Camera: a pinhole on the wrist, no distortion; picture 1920 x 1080 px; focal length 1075.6 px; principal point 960.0 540.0 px. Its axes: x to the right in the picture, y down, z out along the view. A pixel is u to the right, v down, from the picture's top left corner.
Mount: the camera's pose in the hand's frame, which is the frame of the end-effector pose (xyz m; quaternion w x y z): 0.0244 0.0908 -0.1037 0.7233 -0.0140 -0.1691 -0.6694
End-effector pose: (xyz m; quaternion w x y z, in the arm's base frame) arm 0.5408 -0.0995 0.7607 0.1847 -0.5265 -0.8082 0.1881
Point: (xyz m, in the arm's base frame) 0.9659 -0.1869 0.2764
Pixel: 148.0 109.7
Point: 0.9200 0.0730 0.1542
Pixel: 92.5 691.7
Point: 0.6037 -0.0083 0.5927
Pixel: 867.2 894.0
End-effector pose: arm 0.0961 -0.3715 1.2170 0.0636 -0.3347 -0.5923 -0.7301
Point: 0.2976 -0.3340 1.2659
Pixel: 1031.7 172.8
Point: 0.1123 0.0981 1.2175
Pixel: 1857.7 1020.6
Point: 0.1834 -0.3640 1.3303
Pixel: 948.7 618.4
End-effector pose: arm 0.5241 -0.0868 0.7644 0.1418 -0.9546 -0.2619 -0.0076
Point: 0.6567 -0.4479 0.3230
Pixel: 399.5 543.1
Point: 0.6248 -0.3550 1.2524
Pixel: behind the camera
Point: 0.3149 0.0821 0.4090
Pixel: 1813.0 374.4
